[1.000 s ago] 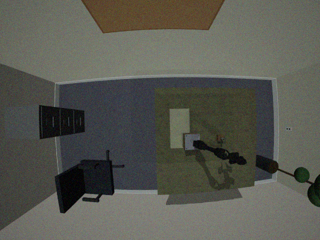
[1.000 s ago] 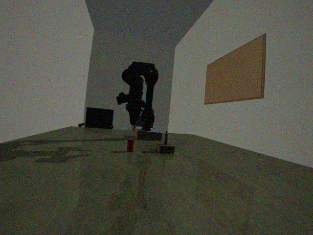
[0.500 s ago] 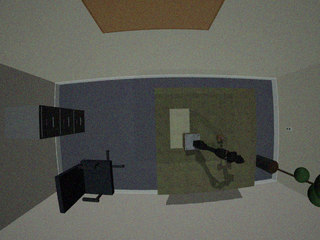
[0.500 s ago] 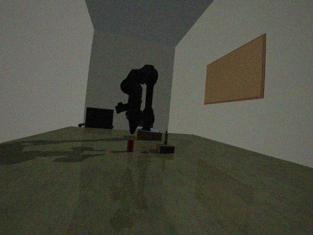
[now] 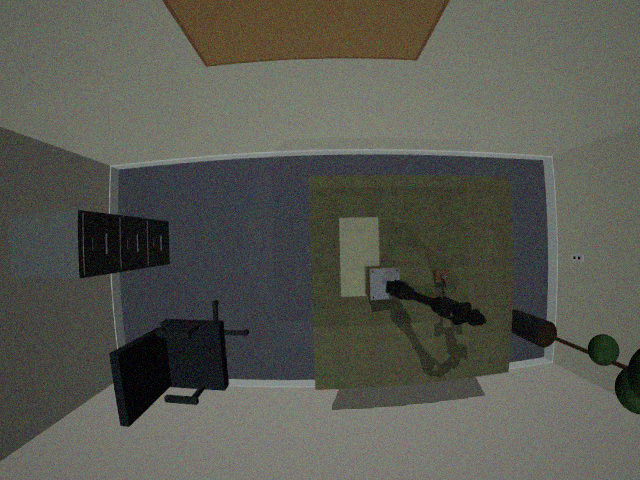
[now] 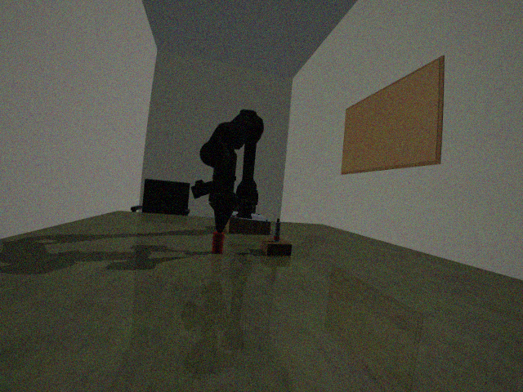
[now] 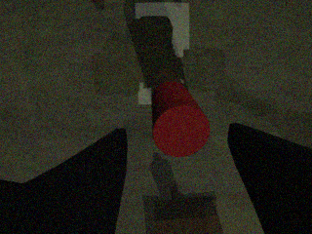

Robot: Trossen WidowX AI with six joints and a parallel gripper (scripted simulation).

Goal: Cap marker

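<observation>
Right now my gripper tip is 30 mm above the red cap. The rest, counted from my gripper tip: brown holder block (40 mm behind, 170 mm to the left, 40 mm below).
</observation>
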